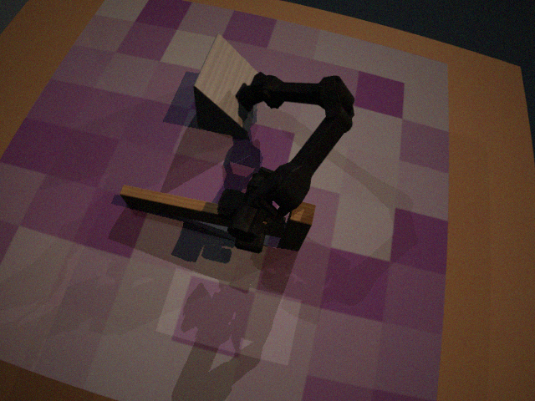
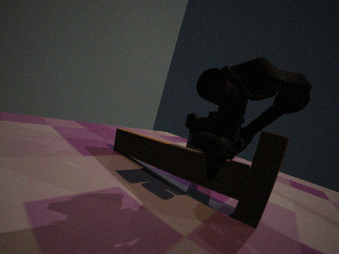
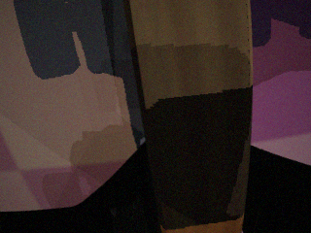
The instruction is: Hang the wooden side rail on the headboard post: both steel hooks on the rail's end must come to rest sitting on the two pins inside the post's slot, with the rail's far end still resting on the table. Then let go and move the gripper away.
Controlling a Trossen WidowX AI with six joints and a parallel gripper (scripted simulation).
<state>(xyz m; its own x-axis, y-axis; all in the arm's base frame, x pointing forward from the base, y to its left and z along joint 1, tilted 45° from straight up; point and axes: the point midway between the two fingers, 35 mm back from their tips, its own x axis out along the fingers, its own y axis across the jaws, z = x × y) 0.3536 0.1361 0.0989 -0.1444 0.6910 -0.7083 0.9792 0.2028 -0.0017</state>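
Now: the headboard post 1 cm behind my gripper tip, 10 cm to the left of it and 4 cm above it.
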